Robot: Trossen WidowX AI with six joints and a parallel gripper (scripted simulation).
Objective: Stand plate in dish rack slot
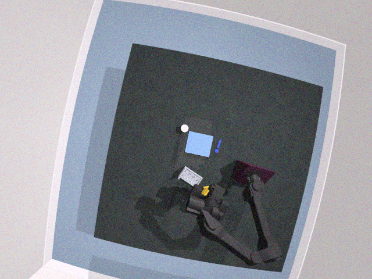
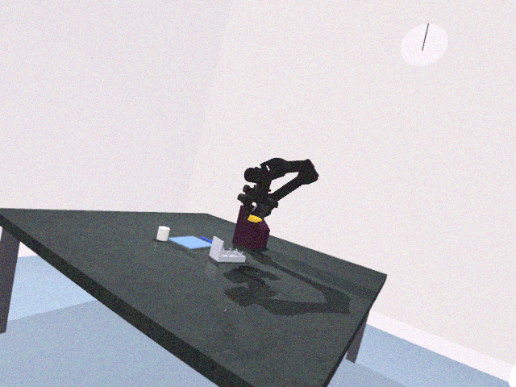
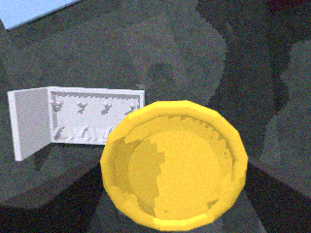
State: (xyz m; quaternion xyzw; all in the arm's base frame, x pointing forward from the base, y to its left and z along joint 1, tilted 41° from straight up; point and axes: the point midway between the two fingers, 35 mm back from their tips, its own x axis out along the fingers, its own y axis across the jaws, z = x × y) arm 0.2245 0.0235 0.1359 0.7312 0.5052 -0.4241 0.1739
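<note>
My gripper tip is now 14 cm above the dish rack, 9 cm short of it and 4 cm to the left of it. The rest, counted from my gripper tip: white cup: 33 cm to the right, 15 cm ahead, 14 cm below; yellow plate: 1 cm above; blue utensil: 23 cm to the right, 16 cm below, 7 cm behind.
</note>
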